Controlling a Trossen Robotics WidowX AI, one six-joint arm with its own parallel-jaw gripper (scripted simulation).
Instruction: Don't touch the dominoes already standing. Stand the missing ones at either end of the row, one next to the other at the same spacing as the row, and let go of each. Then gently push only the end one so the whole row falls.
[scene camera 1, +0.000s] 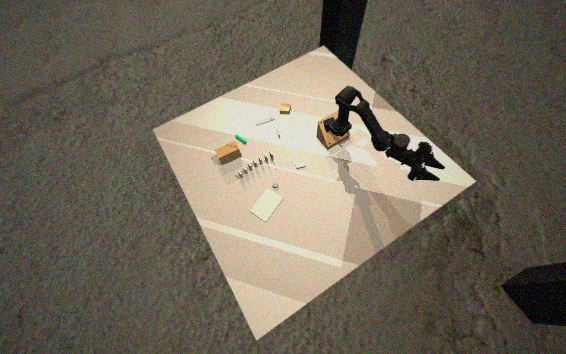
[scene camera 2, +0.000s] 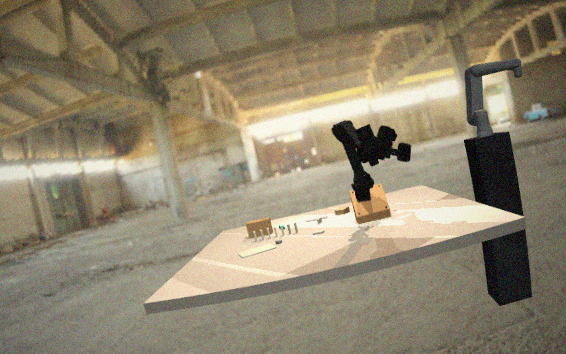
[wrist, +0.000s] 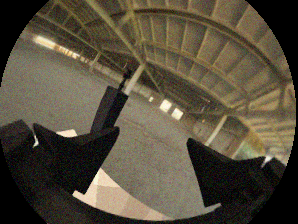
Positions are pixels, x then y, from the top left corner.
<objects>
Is my gripper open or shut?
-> Open.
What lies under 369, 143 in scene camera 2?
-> My gripper.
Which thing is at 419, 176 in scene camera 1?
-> My gripper.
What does my gripper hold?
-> Nothing.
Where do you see my gripper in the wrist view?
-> At 154, 136
</objects>
